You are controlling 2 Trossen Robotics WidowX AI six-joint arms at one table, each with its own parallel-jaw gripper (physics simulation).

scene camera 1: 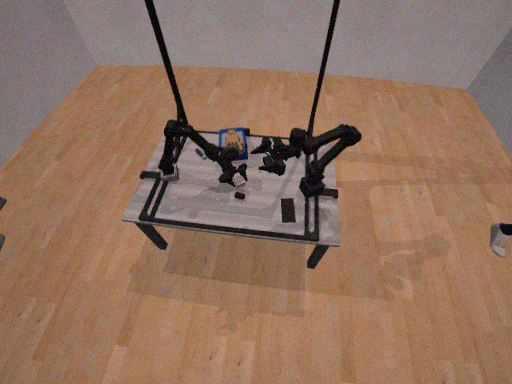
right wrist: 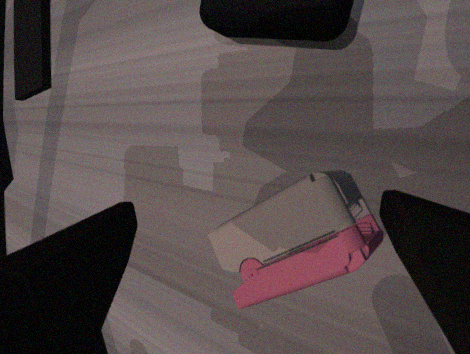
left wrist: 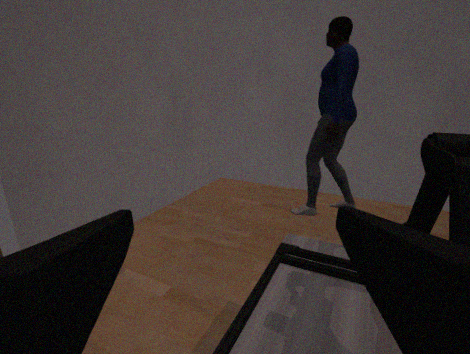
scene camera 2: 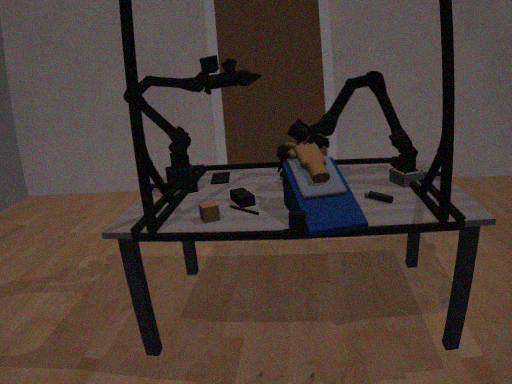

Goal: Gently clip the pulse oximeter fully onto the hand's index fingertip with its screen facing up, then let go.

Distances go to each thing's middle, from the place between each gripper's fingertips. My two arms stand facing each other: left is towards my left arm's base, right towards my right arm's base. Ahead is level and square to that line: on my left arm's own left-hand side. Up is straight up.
Labels:
My left gripper is now 40 cm above the pulse oximeter (right wrist: 310, 224), 16 cm past it and 12 cm to the left of it. Round my left hand: blue hand support (scene camera 2: 330, 215): 48 cm behind, 38 cm below, 22 cm to the right.
I see the pulse oximeter 1 cm to the right of my right hand, 1 cm below it and 1 cm behind it. From my right hand the other things lie so: blue hand support: 33 cm behind, 12 cm to the right, 1 cm above.

